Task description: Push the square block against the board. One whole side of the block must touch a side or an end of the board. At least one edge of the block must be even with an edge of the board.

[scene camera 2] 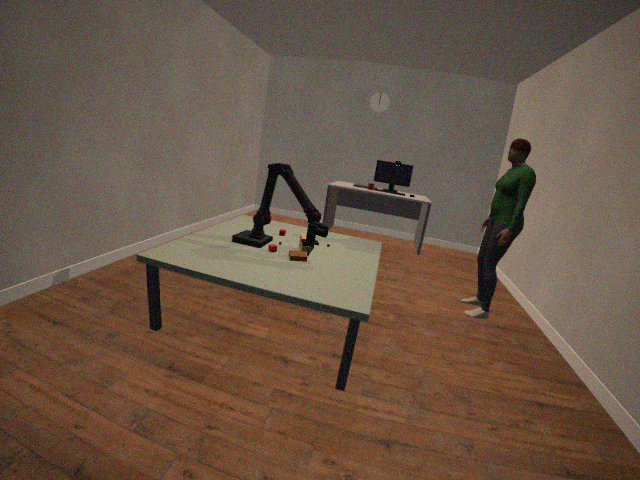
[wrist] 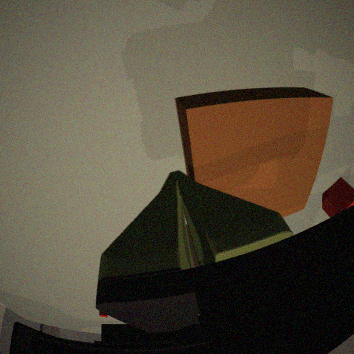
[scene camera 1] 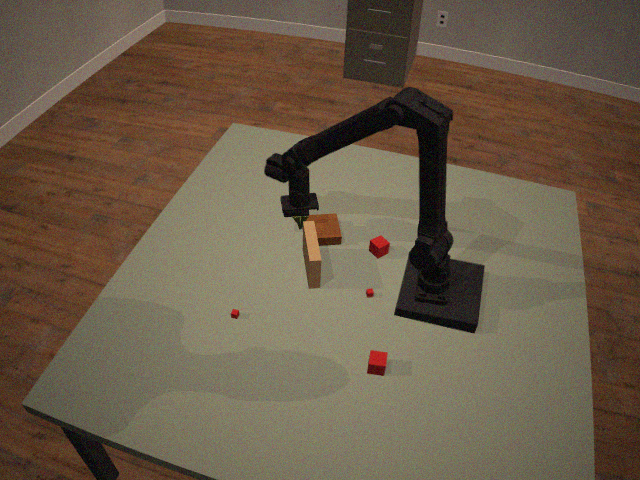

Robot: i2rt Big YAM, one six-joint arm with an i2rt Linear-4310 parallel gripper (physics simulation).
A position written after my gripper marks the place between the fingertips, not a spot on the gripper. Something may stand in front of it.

My gripper (scene camera 1: 300, 227) is shut, holding nothing. Also in view: a square block (scene camera 1: 327, 227). A pale wooden board (scene camera 1: 311, 251) rests on the table.
The square block shows as well in the wrist view (wrist: 264, 145). My gripper shows as well in the wrist view (wrist: 176, 179).
